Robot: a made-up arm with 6 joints. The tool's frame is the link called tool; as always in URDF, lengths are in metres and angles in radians.
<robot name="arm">
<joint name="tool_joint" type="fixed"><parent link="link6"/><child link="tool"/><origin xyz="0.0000 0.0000 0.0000" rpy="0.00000 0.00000 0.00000"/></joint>
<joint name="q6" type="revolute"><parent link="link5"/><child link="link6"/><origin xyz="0.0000 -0.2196 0.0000" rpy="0.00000 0.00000 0.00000"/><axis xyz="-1 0 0"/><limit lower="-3.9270" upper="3.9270"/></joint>
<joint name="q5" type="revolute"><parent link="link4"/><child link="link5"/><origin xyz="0.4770 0.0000 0.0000" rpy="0.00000 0.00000 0.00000"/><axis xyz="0 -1 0"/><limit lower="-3.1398" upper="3.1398"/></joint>
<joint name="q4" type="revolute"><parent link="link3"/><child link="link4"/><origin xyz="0.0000 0.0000 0.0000" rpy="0.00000 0.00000 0.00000"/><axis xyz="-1 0 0"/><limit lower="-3.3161" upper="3.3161"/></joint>
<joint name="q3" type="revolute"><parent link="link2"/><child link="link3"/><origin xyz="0.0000 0.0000 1.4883" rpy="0.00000 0.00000 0.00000"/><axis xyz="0 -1 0"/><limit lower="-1.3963" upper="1.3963"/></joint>
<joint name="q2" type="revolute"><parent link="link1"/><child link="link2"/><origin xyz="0.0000 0.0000 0.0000" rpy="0.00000 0.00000 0.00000"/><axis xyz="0 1 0"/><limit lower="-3.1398" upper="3.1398"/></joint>
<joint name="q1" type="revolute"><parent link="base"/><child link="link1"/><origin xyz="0.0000 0.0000 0.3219" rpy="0.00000 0.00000 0.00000"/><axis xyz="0 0 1"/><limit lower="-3.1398" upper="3.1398"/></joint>
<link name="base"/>
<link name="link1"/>
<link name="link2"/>
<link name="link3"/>
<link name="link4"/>
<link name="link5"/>
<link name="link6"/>
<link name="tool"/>
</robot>
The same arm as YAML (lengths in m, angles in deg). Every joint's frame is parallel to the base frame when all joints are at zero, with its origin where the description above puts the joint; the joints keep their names.
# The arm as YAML. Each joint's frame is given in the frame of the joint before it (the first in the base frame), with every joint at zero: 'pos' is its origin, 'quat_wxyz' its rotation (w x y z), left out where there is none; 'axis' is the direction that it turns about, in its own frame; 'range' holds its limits. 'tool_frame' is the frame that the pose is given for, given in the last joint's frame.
length_unit: m
angle_unit: deg
joints:
  - joint: q1
    pos: [0.0, 0.0, 0.3219]
    axis: [0.0, 0.0, 1.0]
    range: [-179.9, 179.9]
  - joint: q2
    pos: [0.0, 0.0, 0.0]
    axis: [0.0, 1.0, 0.0]
    range: [-179.9, 179.9]
  - joint: q3
    pos: [0.0, 0.0, 1.4883]
    axis: [0.0, -1.0, 0.0]
    range: [-80.0, 80.0]
  - joint: q4
    pos: [0.0, 0.0, 0.0]
    axis: [-1.0, 0.0, 0.0]
    range: [-190.0, 190.0]
  - joint: q5
    pos: [0.477, 0.0, 0.0]
    axis: [0.0, -1.0, 0.0]
    range: [-179.9, 179.9]
  - joint: q6
    pos: [0.0, -0.2196, 0.0]
    axis: [-1.0, 0.0, 0.0]
    range: [-225.0, 225.0]
tool_frame:
  pos: [0.0, 0.0, 0.0]

